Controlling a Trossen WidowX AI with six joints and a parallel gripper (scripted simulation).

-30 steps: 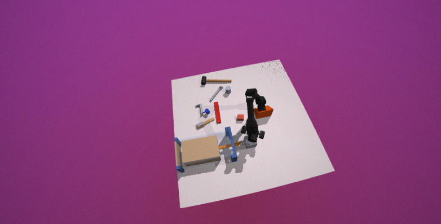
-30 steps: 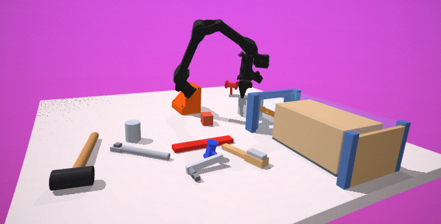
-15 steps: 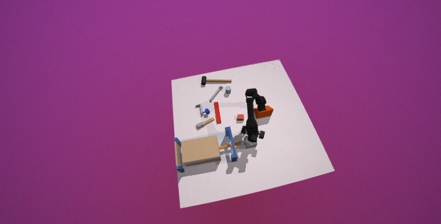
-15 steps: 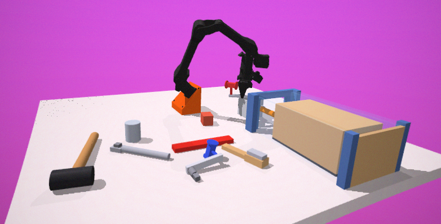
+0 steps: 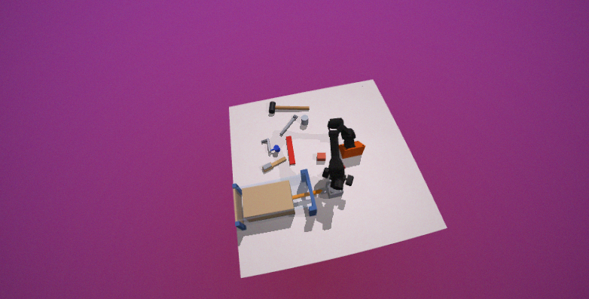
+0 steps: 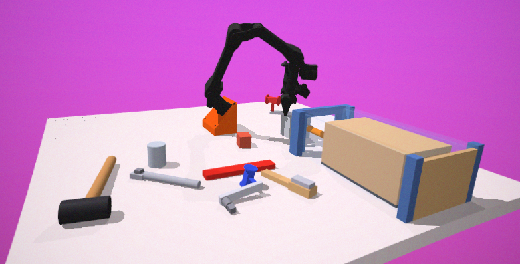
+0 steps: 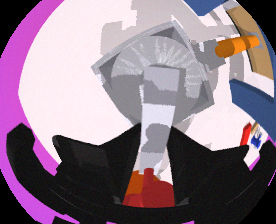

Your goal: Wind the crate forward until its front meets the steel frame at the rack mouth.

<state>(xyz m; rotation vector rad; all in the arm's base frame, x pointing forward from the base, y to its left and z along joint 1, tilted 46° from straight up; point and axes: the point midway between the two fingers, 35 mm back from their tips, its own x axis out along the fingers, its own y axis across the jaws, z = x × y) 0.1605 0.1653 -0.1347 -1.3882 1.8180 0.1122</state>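
Now: the red-knobbed crank 20 mm above my gripper tip, 10 mm to the right of it and 10 mm behind it. From my gripper tip the other things lie so: red knob (50 mm to the right, 50 mm above, 30 mm behind); then red bar (330 mm to the right, 240 mm ahead, 80 mm below); then grey winch (60 mm below, 30 mm to the left, 10 mm ahead).
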